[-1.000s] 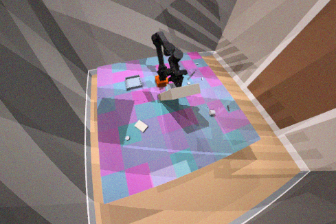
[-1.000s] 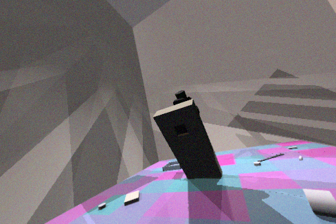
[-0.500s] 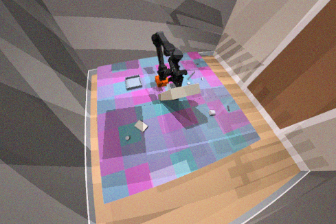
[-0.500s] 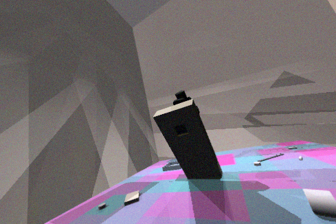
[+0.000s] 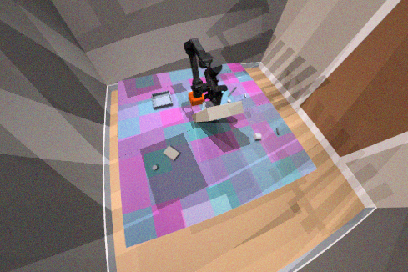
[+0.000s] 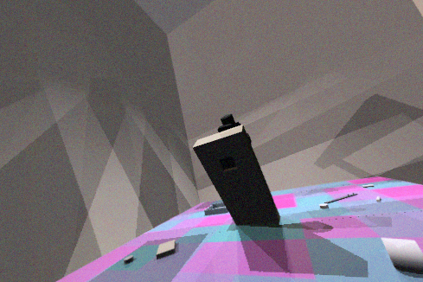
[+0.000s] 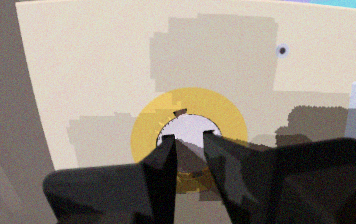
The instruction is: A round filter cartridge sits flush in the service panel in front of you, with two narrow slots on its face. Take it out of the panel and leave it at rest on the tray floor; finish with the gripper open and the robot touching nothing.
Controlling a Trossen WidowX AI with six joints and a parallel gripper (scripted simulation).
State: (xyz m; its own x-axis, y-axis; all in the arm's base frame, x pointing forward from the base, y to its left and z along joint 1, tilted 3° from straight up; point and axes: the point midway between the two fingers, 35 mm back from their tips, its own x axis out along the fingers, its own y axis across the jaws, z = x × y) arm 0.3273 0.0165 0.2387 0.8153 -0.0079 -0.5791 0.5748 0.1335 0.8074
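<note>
Now: gripper tip 10 mm short of the round filter cartridge and 10 mm above it. From my gripper tip the other things lie so: flat white block 70 mm ahead, 300 mm to the right, 270 mm below; then grey framed dish 410 mm behind, 290 mm to the right, 270 mm below.
</note>
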